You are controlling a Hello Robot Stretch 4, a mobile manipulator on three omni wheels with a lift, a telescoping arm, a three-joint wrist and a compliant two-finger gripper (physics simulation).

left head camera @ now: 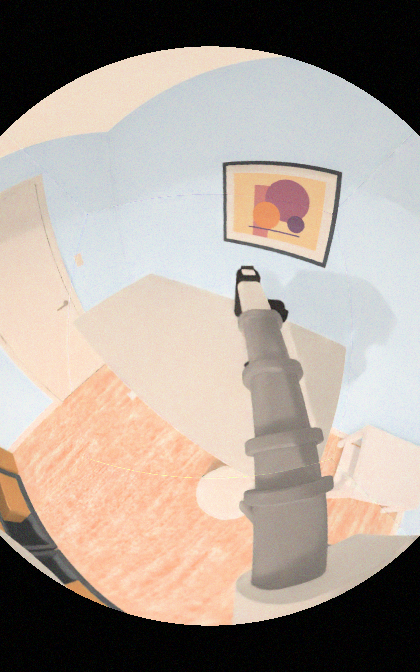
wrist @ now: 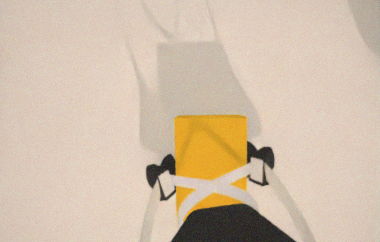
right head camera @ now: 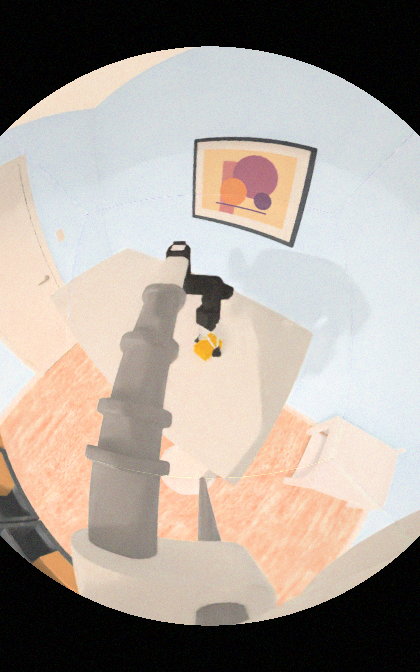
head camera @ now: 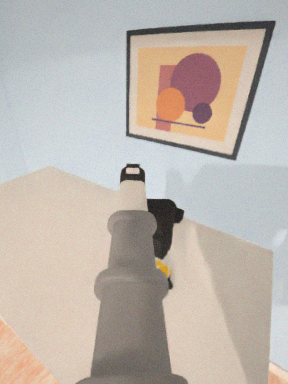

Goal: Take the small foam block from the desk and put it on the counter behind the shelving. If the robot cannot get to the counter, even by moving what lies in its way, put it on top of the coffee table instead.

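Places are measured from the robot's base along level axes (x ahead, y left, z up), in centimetres.
Pixels of known places: gripper, fingertip midpoint: (wrist: 208,161).
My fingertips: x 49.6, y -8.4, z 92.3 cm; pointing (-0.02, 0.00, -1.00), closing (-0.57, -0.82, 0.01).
Note:
Behind a point stands the place of what it marks.
The small foam block (head camera: 163,268) {x 51.7, y -11.2, z 97.0 cm} (right head camera: 204,349) (wrist: 212,140) {x 51.6, y -10.6, z 97.0 cm} is yellow and box-shaped. It is at the pale desk (head camera: 60,240) {x 69.4, y 30.3, z 92.3 cm} (left head camera: 175,350) (right head camera: 215,420) (wrist: 60,100) {x 65.0, y -1.6, z 92.3 cm}, and its shadow falls on the desk top behind it in the wrist view. My gripper (right head camera: 207,345) (wrist: 208,161) {x 49.6, y -8.4, z 92.3 cm} is shut on the block, with one black fingertip against each side. The arm hides part of the block and gripper in the head view, and most of the gripper in the left head view. I cannot tell whether the block's underside touches the desk. The counter and coffee table cannot be made out.
A framed picture (head camera: 131,90) {x 108.6, y 1.2, z 148.5 cm} (left head camera: 225,200) (right head camera: 194,180) hangs on the wall behind the desk. A door (left head camera: 30,280) (right head camera: 20,270) is at the left. A pale round object (left head camera: 222,492) is by the desk's near edge, and a white piece of furniture (left head camera: 390,465) (right head camera: 350,465) stands at the right.

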